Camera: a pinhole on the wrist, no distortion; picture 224 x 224 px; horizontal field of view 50.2 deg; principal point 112.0 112.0 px. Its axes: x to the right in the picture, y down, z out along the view. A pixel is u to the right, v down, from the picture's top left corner.
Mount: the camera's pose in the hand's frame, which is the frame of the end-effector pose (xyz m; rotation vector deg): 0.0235 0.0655 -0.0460 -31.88 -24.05 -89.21
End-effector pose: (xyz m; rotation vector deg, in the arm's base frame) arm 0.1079 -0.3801 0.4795 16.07 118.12 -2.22
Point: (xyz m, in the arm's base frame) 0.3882 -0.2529 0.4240
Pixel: 177.0 24.7
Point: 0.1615 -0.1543 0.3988
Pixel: 14.7 173.4
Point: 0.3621 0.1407 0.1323
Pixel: 41.2 193.8
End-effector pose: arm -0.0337 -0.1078 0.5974 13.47 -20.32 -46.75
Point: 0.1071 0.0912 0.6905
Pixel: outside the picture
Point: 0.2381 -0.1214 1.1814
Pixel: 121.9 206.3
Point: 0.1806 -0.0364 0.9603
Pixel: 90.3 173.8
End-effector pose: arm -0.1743 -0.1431 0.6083 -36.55 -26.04 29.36
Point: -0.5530 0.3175 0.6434
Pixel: 111.7 70.4
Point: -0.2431 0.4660 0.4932
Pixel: 10.4 205.5
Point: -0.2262 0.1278 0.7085
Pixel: 196.8 194.8
